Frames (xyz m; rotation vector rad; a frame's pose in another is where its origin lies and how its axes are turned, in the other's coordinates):
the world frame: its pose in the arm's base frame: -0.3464 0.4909 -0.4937 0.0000 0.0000 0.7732
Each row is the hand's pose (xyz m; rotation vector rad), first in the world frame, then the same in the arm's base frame.
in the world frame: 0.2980 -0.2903 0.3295 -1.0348 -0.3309 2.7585
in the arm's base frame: 0.0696 0.4913 -0.1642 0.7557 0.6315 -2.4059
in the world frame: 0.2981 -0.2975 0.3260 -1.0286 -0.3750 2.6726
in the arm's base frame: 0.0747 0.4862 -0.1677 0.7670 0.6950 -2.4714
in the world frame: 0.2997 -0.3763 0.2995 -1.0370 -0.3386 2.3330
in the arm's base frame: 0.1309 0.4309 -0.1942 0.9346 0.7908 -2.7421
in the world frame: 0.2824 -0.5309 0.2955 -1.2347 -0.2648 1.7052
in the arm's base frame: 0.2265 0.3082 -0.1982 -1.2082 -0.8228 2.3461
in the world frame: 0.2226 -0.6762 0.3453 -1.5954 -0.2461 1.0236
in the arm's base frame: 0.2852 0.1624 -0.1484 -1.5185 -0.9095 1.5979
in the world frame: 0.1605 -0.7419 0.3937 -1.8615 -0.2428 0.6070
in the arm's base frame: 0.2866 0.0720 -0.1000 -1.7346 -0.9847 1.1201
